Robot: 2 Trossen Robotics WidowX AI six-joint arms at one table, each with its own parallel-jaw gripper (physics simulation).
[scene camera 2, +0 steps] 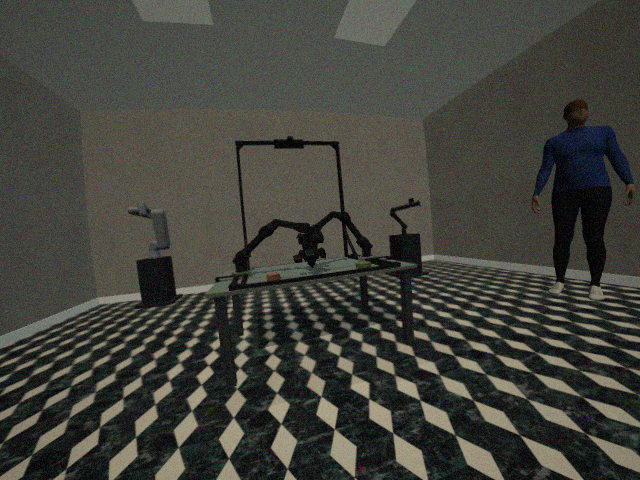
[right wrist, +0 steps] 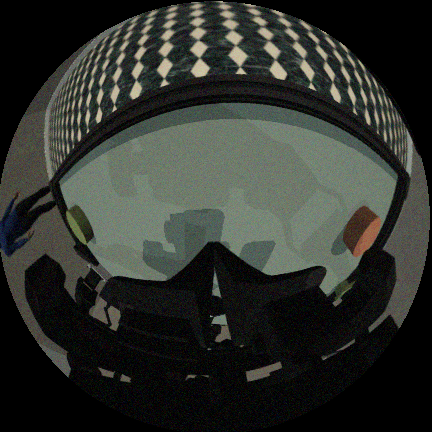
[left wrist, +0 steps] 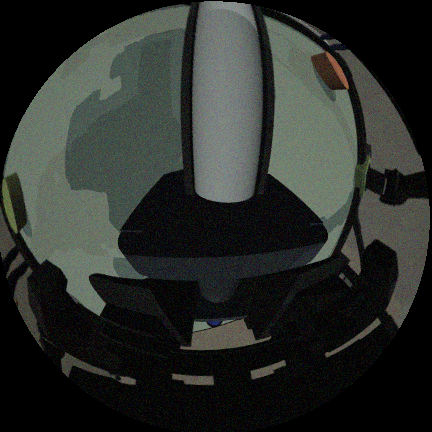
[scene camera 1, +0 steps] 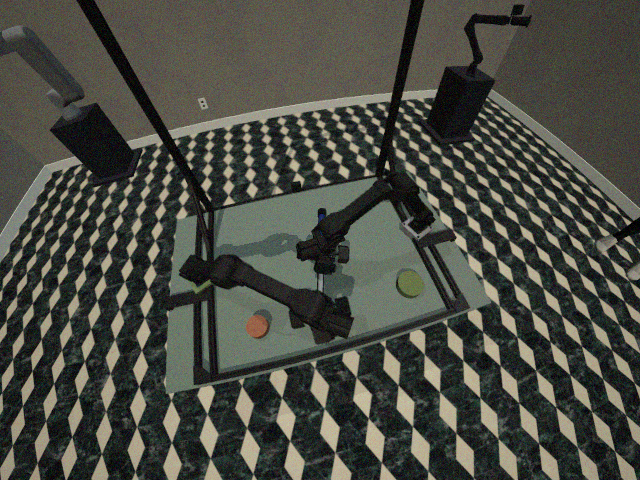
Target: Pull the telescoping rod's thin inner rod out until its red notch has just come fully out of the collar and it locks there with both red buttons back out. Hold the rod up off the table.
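The telescoping rod shows as a pale grey tube (scene camera 1: 320,281) (left wrist: 227,110) with dark strips along both sides and a wide dark collar (left wrist: 222,227). Part of its blue end (scene camera 1: 321,215) (left wrist: 214,322) shows beyond the left gripper. My left gripper (left wrist: 213,244) is shut on the rod's dark part behind the collar and holds it above the table. My right gripper (right wrist: 212,246) is shut with its fingertips together, nothing between them; it is near the rod's other end, which the right arm hides in scene camera 1. The red notch and the red buttons do not show.
An orange disc (scene camera 1: 256,326) (scene camera 2: 273,277) (right wrist: 363,231) lies on the left of the table (scene camera 1: 242,356). A green disc (scene camera 1: 410,283) (scene camera 2: 363,264) (left wrist: 14,202) (right wrist: 80,224) lies on the right. Black frame rails border the table. A person (scene camera 2: 581,160) stands beyond it at the right.
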